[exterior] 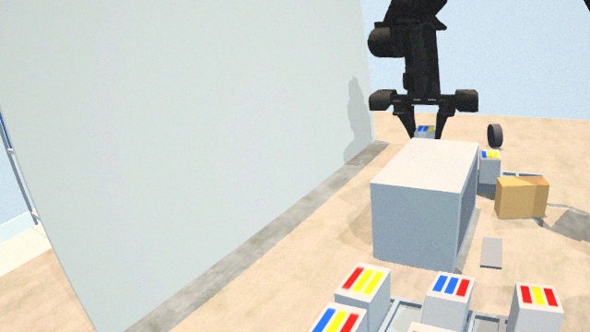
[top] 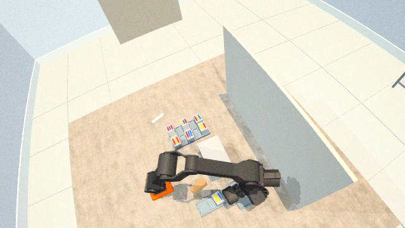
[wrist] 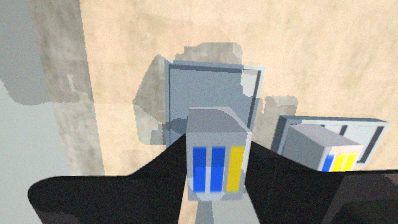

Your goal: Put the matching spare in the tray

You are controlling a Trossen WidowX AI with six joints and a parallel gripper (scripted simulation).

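Now: gripper tip 4 cm above the grey tray. Round my gripper tip: black wheel 18 cm to the right, 12 cm behind, 2 cm below; grey wall panel 18 cm to the left, 18 cm ahead, 18 cm above; tan box 17 cm behind, 11 cm to the left, 2 cm below.
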